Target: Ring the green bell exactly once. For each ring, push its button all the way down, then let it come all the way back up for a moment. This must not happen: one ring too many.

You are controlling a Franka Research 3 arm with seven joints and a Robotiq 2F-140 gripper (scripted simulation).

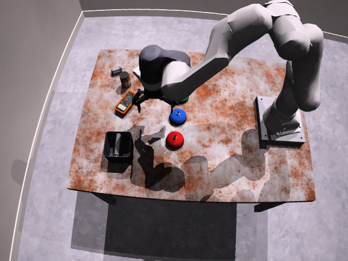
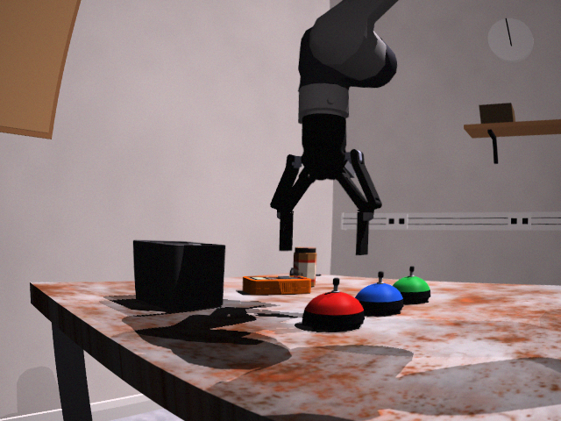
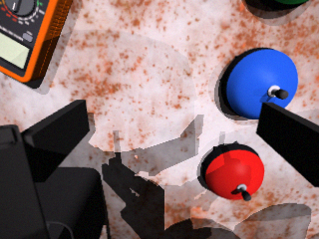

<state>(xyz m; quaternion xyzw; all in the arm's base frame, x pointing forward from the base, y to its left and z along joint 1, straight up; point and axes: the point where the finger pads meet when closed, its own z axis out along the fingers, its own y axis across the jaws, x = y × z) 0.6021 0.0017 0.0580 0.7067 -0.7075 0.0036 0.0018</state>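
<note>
Right now my hand is 12 cm past the green bell, 14 cm to the left of it and 6 cm above it. Round my hand: black bin: 16 cm ahead, 17 cm to the left, 6 cm below; then brown jar: 17 cm ahead, 21 cm to the right, 6 cm below; then blue bell: 10 cm behind, 1 cm to the right, 6 cm below.
</note>
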